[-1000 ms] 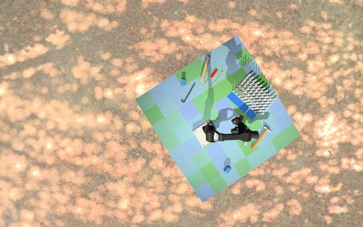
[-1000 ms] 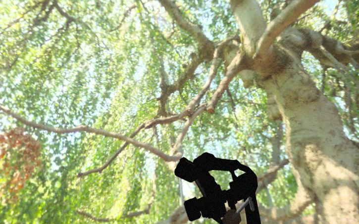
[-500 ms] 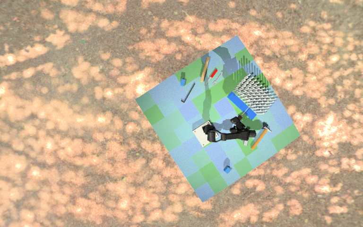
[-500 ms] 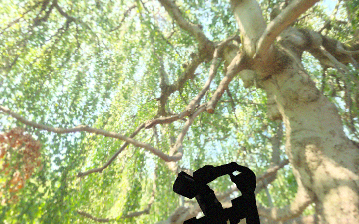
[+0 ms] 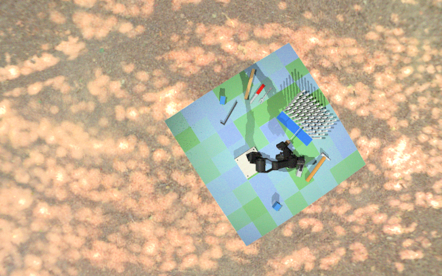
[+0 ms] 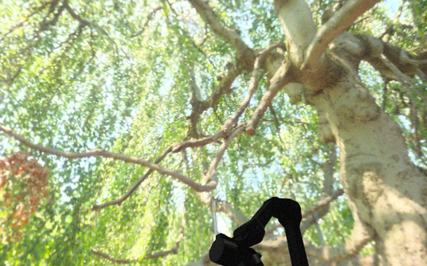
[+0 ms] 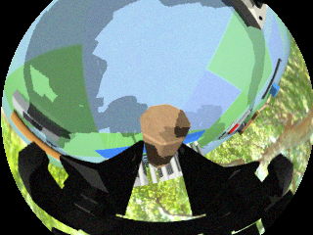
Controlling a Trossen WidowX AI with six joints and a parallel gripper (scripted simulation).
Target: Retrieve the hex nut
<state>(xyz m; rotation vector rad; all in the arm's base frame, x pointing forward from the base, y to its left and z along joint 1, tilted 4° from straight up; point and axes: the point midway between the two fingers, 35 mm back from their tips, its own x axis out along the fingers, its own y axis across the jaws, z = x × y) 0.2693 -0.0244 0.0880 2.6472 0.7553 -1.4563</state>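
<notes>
Now: the blue taped strip 16 cm ahead of my gripper tip, 9 cm to the left of it and 7 cm below it. The rest, counted from my gripper tip: grey block: 24 cm to the right, 8 cm ahead, 6 cm below; red-handled tool: 48 cm to the left, 6 cm below, 4 cm behind.
</notes>
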